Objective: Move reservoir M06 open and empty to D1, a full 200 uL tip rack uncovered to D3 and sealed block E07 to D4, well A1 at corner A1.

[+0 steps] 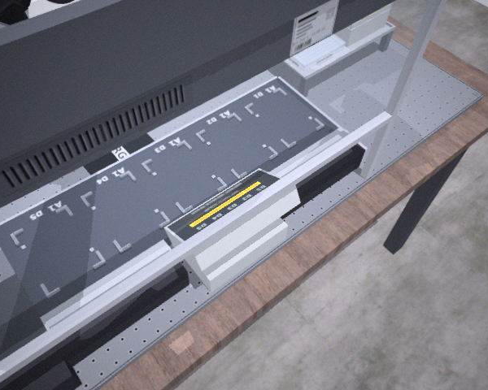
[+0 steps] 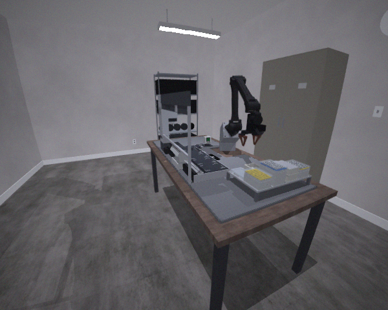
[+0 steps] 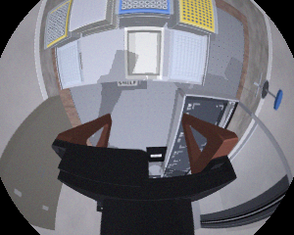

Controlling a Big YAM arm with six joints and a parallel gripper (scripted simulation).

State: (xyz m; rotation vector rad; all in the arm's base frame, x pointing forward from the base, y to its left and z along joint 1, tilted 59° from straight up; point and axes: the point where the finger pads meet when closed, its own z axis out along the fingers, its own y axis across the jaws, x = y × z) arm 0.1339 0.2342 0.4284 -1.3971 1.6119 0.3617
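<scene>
Now: hand 160 mm above the white one-well reservoir, 80 mm to the right of it and 10 mm past it. Round my hand: sealed deep-well block (200 mm to the left, 130 mm behind, 100 mm below); then clear flat plate (150 mm below, 100 mm ahead, 90 mm to the left); then shelf (170 mm below, 140 mm to the left, 70 mm behind).
</scene>
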